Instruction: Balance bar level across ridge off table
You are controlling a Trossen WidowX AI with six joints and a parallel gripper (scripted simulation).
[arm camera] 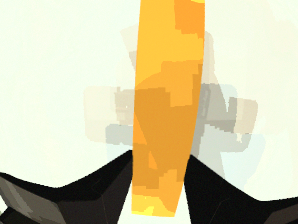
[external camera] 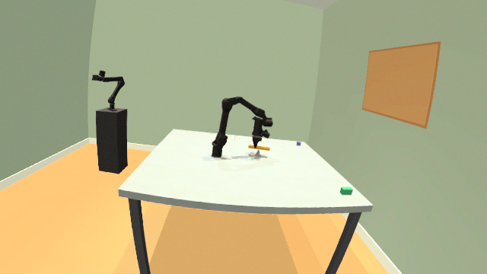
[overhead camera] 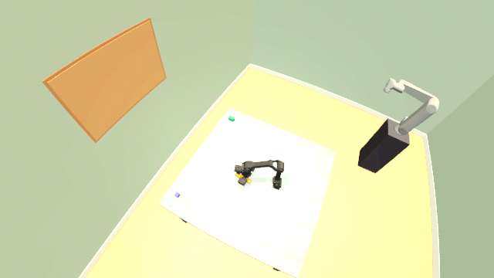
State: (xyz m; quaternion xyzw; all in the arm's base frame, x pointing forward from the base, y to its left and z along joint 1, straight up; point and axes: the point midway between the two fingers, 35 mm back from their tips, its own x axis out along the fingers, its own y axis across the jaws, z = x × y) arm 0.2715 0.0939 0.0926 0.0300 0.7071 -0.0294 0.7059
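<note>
Right now my gripper tip is 30 mm short of the orange-yellow bar. Round my gripper tip: green block 590 mm to the right, 470 mm ahead, 40 mm below; small purple block 470 mm ahead, 410 mm to the left, 40 mm below.
</note>
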